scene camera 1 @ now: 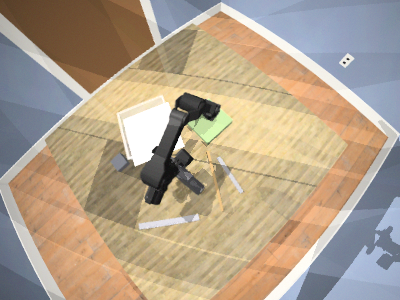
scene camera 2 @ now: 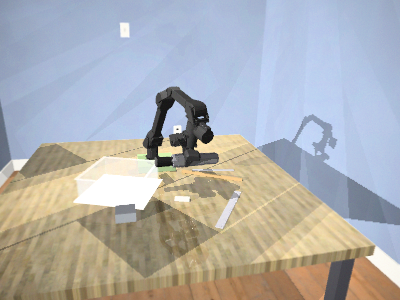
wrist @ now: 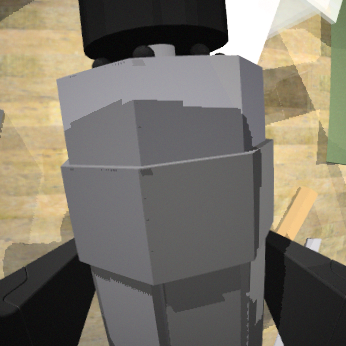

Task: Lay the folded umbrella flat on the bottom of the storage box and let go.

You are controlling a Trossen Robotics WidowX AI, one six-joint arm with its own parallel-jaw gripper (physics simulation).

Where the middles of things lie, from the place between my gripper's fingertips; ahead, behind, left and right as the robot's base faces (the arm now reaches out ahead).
Labels:
Now: the storage box (scene camera 2: 112,180) 27 cm to the right of my hand, 7 cm below it and 6 cm behind it. From my hand the other things lie so: thin wooden stick (wrist: 306,196) 16 cm to the left, 11 cm below, 7 cm behind.

